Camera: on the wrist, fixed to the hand. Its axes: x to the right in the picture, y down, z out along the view.
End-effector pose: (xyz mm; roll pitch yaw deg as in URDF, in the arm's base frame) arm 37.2 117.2 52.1 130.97 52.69 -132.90
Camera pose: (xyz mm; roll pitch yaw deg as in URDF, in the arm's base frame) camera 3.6 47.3 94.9 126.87 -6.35 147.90
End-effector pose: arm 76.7 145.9 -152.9 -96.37 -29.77 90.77
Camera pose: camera 154.3 176.6 -182.7 -49.36 47.51 138.94
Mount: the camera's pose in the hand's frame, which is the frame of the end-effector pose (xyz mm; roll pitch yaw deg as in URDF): 10.9 49.0 -73.0 1.38 -36.59 88.22
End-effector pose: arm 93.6 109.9 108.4 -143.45 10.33 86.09
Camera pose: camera 177.3 120.2 135.4 151.67 71.04 -30.82
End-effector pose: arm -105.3 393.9 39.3 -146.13 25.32 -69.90
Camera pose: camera -173.4 343.3 64.7 126.95 59.58 151.40
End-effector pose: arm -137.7 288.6 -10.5 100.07 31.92 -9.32
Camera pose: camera -86.5 344.3 35.5 138.98 -34.68 -71.49
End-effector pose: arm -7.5 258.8 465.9 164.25 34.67 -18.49
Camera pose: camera 37.4 214.9 528.4 144.17 17.87 -119.51
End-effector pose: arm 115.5 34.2 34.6 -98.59 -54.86 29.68
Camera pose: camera 187.0 -16.6 21.9 -71.64 29.18 62.21
